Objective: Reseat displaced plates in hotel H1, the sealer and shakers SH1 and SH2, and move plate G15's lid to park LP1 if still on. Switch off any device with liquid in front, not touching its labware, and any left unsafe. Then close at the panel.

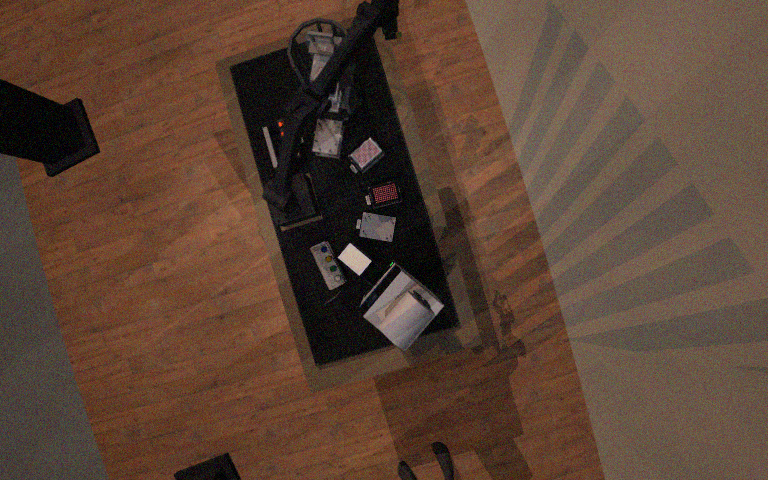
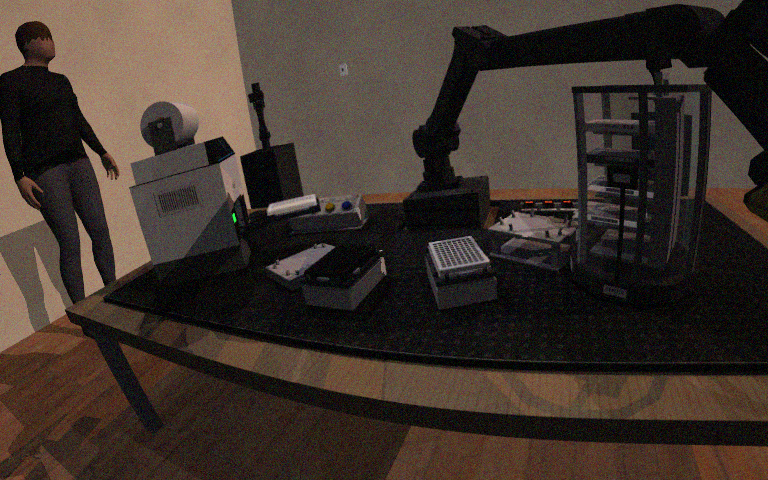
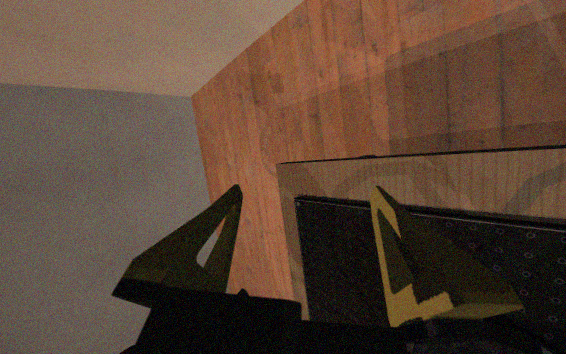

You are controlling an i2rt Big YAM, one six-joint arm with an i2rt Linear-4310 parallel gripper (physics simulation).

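Places are measured from the arm's base along level axes (x ahead, y left, z up), in metres.
Pixels of known places: gripper, between the fingertips: (image 1: pixel 398 18) (image 3: pixel 303 190); arm's base, origin of its link: (image 1: pixel 288 204) (image 2: pixel 441 186).
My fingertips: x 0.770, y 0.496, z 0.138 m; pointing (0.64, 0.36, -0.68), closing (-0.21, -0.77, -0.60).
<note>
For each thing: its top centre in the pictures, then the offset to it from my fingertips. "*": a spot on its surface instead.
- hotel, a spot on its surface: (image 2: pixel 579 147) * 0.332 m back, 0.199 m right, 0.020 m up
- white sealer, centre of its top: (image 2: pixel 171 101) (image 1: pixel 405 322) 0.466 m back, 1.086 m right, 0.238 m up
- white plate, centre of its top: (image 2: pixel 457 251) (image 1: pixel 366 152) 0.342 m back, 0.416 m right, 0.149 m down
- grey block device, a spot on its surface: (image 2: pixel 467 292) * 0.274 m back, 0.395 m right, 0.191 m down
- dark plate with red wells, centre of its top: (image 2: pixel 341 257) (image 1: pixel 385 193) 0.335 m back, 0.627 m right, 0.149 m down
- grey block, a spot on its surface: (image 2: pixel 331 295) * 0.263 m back, 0.626 m right, 0.188 m down
- panel, centre of its top: (image 2: pixel 323 199) (image 1: pixel 325 266) 0.725 m back, 0.829 m right, 0.134 m down
- white slab, centre of its top: (image 2: pixel 291 202) (image 1: pixel 354 259) 0.583 m back, 0.852 m right, 0.098 m down
- orange-digit display, a spot on its surface: (image 2: pixel 547 202) * 0.656 m back, 0.215 m right, 0.165 m down
My gripper (image 3: pixel 303 190) is open with nothing between its yellow fingers. It hangs past the hotel's side, over the table's edge region. The hotel (image 2: pixel 579 147) is a tall round dark frame with several plates on shelves; posts hide much of them. The white sealer (image 1: pixel 403 331) (image 2: pixel 186 226) carries a roll and shows a green light. A white plate (image 1: pixel 366 152) (image 2: pixel 458 253) lies on one grey block device (image 2: pixel 467 292). A dark plate with red wells (image 1: pixel 385 193) lies on another grey block (image 2: pixel 331 295). Their exact seating, labels and any liquid are too dark to tell.
A panel (image 1: pixel 320 254) (image 2: pixel 346 217) has coloured buttons; a white slab (image 1: pixel 354 259) (image 2: pixel 292 204) is beside it. Pinned flat plates (image 1: pixel 377 226) (image 1: pixel 328 135) stand on the table. An orange-digit display (image 2: pixel 547 202) is behind. The arm crosses above. A person (image 2: pixel 50 124) stands left.
</note>
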